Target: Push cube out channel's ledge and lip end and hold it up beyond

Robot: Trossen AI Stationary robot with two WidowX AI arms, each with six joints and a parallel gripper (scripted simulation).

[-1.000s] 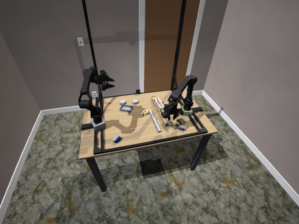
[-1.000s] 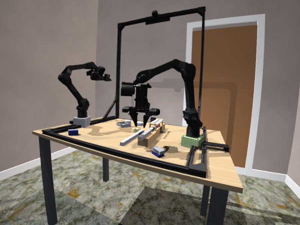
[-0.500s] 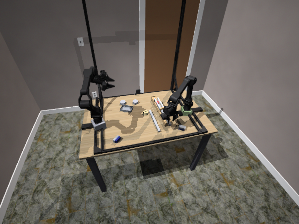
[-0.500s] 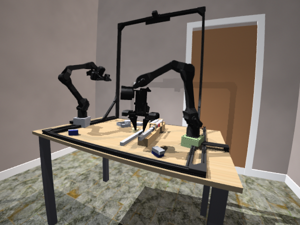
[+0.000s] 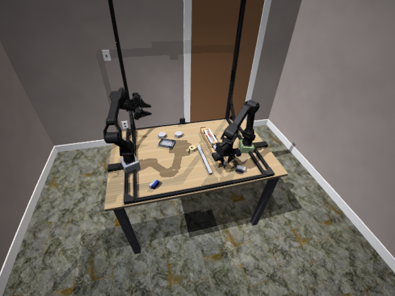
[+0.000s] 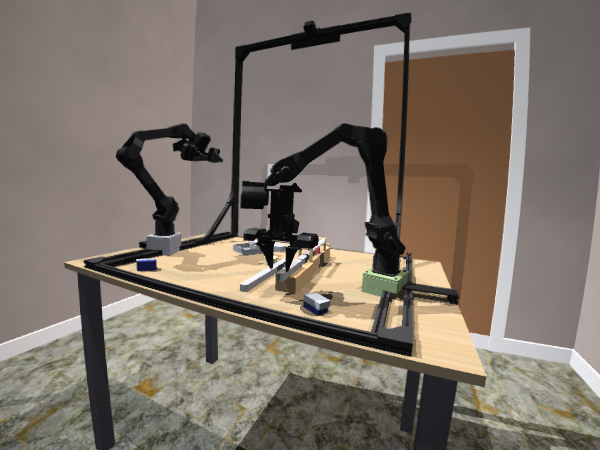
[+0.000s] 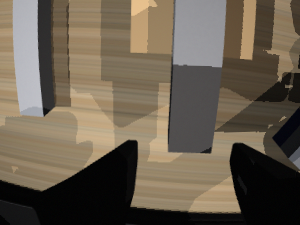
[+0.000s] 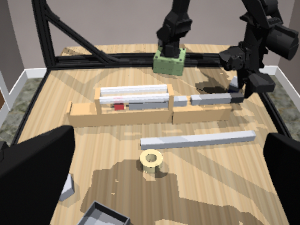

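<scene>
Right now my left hand is 290 mm past the wooden channel, 10 mm to the left of it and 50 mm above it. From my left hand the other things lie so: long grey rod (130 mm behind, 110 mm to the right, 100 mm below); then grey tray (370 mm behind, 340 mm to the right, 100 mm below); then tape roll (260 mm behind, 160 mm to the right, 90 mm below).
</scene>
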